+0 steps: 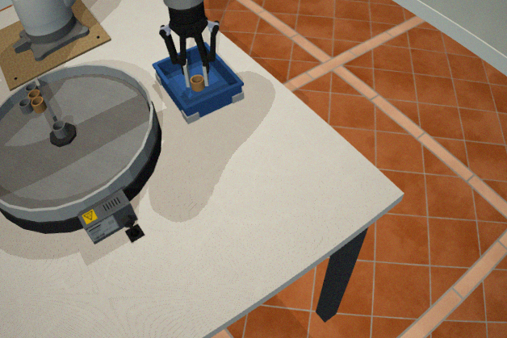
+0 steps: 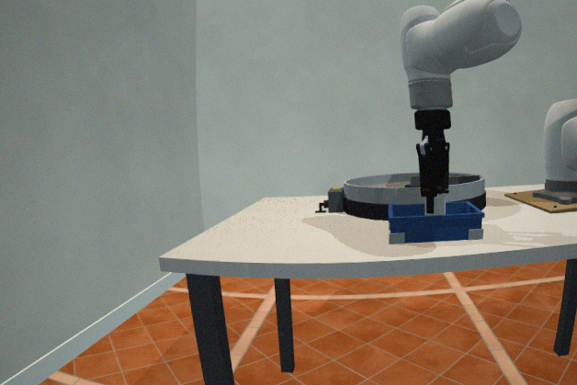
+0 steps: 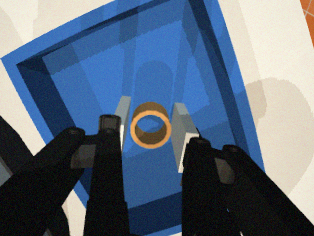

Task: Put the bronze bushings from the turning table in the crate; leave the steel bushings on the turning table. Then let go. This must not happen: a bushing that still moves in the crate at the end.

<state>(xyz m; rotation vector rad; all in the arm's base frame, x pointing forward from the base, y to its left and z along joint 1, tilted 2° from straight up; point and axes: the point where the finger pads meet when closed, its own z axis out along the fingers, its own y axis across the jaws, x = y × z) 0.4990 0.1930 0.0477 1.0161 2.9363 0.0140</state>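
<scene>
My gripper is now 20 mm above the crate.
</scene>
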